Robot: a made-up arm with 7 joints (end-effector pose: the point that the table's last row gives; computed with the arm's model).
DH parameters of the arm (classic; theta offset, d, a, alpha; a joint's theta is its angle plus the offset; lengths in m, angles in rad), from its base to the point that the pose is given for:
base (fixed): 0 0.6 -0.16 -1.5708
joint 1: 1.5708 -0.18 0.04 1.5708
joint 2: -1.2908 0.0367 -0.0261 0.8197
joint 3: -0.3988 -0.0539 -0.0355 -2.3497
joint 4: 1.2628 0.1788 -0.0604 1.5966
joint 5: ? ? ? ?
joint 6: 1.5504 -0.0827 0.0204 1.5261
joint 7: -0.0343 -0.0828 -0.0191 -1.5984
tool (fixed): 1.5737 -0.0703 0 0
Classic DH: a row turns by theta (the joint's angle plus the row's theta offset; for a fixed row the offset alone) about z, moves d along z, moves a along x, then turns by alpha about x.
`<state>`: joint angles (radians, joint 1 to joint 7).
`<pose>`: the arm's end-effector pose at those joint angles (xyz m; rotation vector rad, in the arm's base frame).
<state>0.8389 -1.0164 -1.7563 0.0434 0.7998 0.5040 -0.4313</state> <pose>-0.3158 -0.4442 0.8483 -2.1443 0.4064 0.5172</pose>
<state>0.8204 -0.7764 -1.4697 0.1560 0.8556 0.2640 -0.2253</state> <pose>-0.3250 -0.5039 0.7610 -1.9102 0.0970 0.5153</pose>
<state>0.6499 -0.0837 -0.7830 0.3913 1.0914 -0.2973 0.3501</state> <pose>-0.4319 -0.4894 0.4161 -1.3545 -0.4671 -0.4660</pose>
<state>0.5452 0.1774 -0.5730 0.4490 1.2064 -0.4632 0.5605</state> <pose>-0.4312 -0.3999 0.2754 -1.1173 -0.4777 -0.9590</pose>
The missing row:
joint 5: 0.0443 0.084 0.2369 1.5675
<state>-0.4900 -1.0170 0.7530 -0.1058 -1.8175 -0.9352 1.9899</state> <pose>-0.0588 -0.2237 0.7105 2.2732 -1.5065 -0.1898</pose>
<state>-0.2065 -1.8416 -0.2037 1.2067 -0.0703 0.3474 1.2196</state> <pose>-0.3041 -0.5206 0.5487 2.5308 0.3971 1.7502</pose>
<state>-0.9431 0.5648 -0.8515 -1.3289 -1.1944 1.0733 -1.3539</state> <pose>-0.1769 -0.1798 0.5418 0.6325 1.6715 0.6760</pose>
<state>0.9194 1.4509 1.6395 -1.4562 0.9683 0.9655 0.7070</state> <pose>-0.0115 -0.0517 0.9717 -0.0140 2.7974 1.3278</pose>
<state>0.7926 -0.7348 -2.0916 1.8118 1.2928 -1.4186 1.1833</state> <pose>-0.6677 -0.3118 0.8042 0.0826 2.3547 0.4009</pose>
